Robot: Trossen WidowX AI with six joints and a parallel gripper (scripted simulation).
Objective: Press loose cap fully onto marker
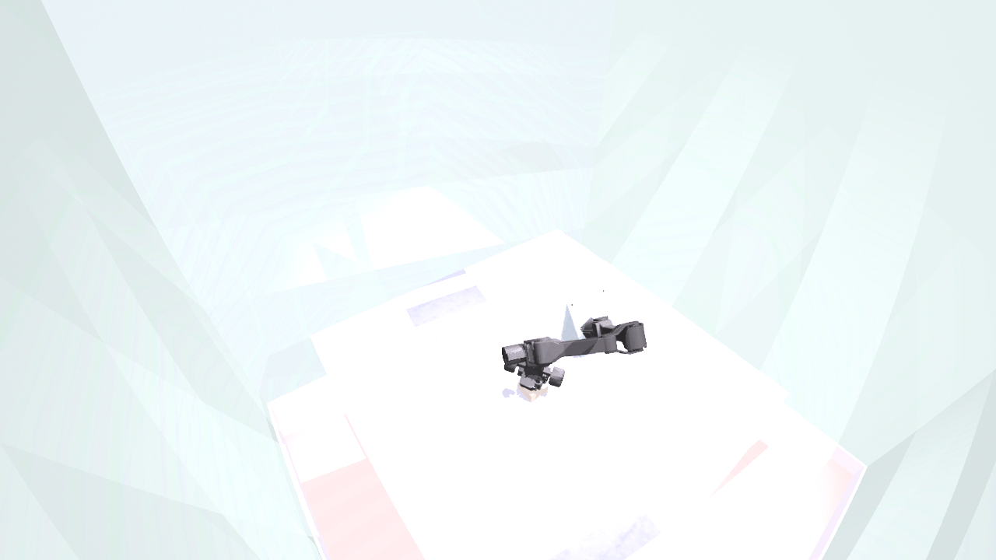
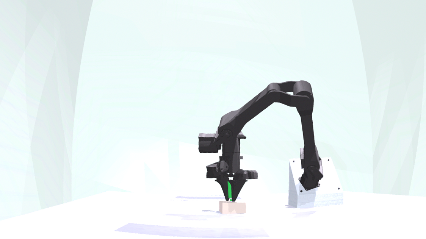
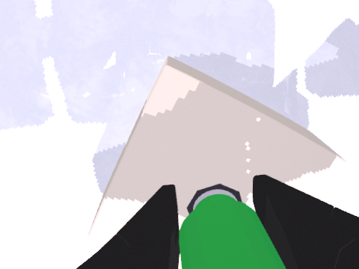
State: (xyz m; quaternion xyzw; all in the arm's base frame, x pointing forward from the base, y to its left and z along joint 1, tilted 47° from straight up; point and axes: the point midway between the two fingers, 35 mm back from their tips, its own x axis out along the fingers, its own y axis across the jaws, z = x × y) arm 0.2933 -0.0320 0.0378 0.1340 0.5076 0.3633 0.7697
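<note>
My gripper tip is 20 mm above the beige holder block and 10 mm past it. The rest, counted from my gripper tip: marker 30 mm above, 10 mm behind; green cap 40 mm above, 10 mm behind.
</note>
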